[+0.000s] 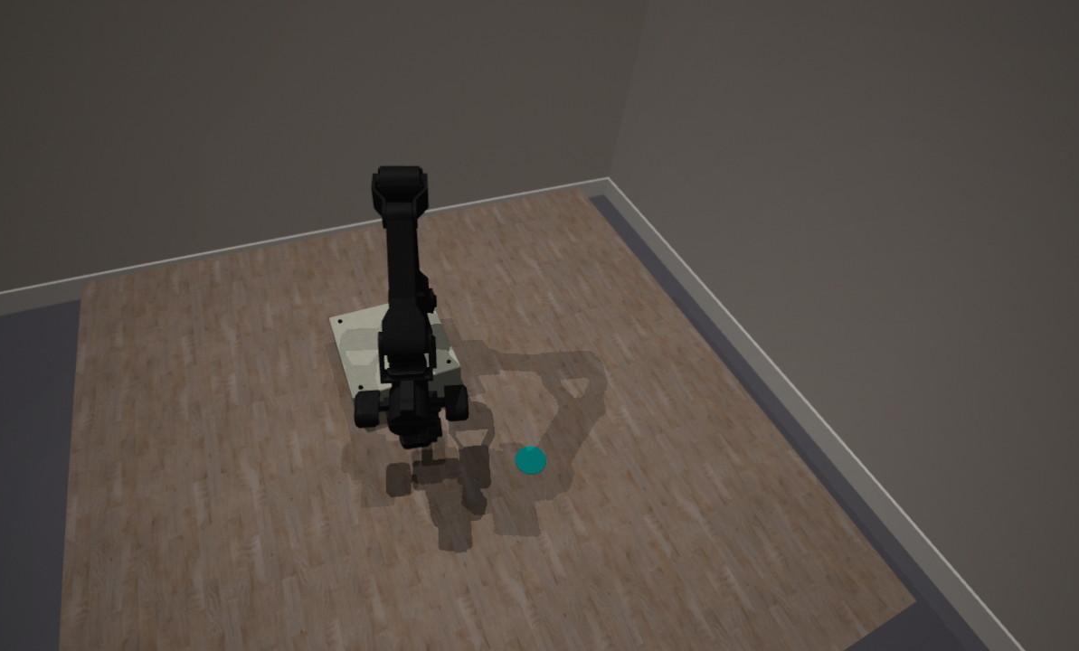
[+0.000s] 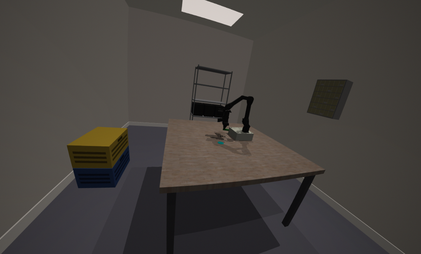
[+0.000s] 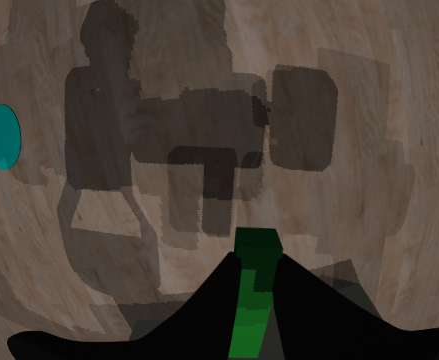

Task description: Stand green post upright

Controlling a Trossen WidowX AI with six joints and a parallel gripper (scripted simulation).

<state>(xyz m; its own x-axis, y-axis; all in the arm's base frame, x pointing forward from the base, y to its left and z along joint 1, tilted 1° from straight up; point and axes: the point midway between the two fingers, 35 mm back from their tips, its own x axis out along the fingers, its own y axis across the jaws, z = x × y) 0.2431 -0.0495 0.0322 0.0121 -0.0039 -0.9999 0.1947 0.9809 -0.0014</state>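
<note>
The cyan circle lies 200 mm to the left of my gripper tip, 80 mm below it and 80 mm ahead of it. From my gripper tip the other things lie so: green post (20 mm behind).
</note>
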